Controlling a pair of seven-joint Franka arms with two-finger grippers.
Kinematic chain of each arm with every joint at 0, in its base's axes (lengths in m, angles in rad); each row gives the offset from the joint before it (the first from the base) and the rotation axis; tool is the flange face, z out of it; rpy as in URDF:
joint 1: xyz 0 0 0.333 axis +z
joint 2: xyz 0 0 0 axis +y
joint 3: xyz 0 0 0.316 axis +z
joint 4: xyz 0.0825 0 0 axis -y
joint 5: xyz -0.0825 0 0.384 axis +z
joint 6: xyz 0 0 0 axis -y
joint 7: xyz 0.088 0 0 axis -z
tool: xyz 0 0 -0.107 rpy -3.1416 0 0
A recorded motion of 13 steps. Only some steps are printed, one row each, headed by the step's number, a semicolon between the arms.
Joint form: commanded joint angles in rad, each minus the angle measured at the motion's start. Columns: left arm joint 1, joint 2, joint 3, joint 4, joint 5, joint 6, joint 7; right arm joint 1, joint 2, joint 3, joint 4, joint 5, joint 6, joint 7.
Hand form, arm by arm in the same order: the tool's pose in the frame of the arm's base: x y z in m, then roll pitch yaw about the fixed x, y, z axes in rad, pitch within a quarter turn. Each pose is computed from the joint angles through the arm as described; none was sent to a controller.
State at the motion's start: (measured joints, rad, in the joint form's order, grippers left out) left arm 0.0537 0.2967 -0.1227 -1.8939 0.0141 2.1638 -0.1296; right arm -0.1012 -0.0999 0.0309 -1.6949 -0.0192 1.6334 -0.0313
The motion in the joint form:
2: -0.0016 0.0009 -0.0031 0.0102 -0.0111 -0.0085 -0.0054; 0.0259 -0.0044 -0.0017 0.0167 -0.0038 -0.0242 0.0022
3: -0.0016 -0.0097 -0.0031 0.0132 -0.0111 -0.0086 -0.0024; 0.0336 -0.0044 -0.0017 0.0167 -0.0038 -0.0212 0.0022
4: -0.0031 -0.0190 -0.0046 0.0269 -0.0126 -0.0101 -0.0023; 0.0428 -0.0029 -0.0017 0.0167 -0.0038 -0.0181 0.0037
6: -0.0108 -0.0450 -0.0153 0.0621 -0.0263 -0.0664 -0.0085; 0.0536 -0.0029 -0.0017 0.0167 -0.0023 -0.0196 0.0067
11: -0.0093 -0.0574 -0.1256 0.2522 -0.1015 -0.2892 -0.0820; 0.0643 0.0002 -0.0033 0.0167 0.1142 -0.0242 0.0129
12: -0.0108 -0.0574 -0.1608 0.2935 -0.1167 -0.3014 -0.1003; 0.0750 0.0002 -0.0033 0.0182 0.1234 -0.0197 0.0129
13: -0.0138 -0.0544 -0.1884 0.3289 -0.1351 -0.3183 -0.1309; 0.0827 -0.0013 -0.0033 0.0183 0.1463 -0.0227 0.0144
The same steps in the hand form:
2: 0.6172 -0.0414 0.3505 3.1107 0.0281 0.0642; 0.5245 -0.0258 0.6334 3.1145 -0.0345 -0.0162
3: 0.6178 -0.0414 0.3583 3.1102 0.0145 0.0613; 0.5250 -0.0217 0.6336 3.1144 -0.0375 -0.0084
4: 0.6206 -0.0433 0.3702 3.1069 -0.0066 0.0595; 0.5260 -0.0169 0.6331 3.1145 -0.0391 -0.0006
6: 0.6206 -0.0549 0.3977 3.0949 -0.0096 0.0538; 0.5260 -0.0111 0.6330 3.1161 -0.0377 0.0071
11: 0.6204 -0.1220 0.4791 3.0034 0.0316 0.0385; 0.5266 0.0057 0.6314 -3.0499 -0.0322 0.0053
12: 0.6197 -0.1438 0.4994 2.9739 0.0099 0.0252; 0.5270 0.0122 0.6326 -3.0408 -0.0383 0.0152
13: 0.6178 -0.1622 0.5146 2.9449 0.0056 0.0291; 0.5261 0.0187 0.6334 -3.0178 -0.0370 0.0208

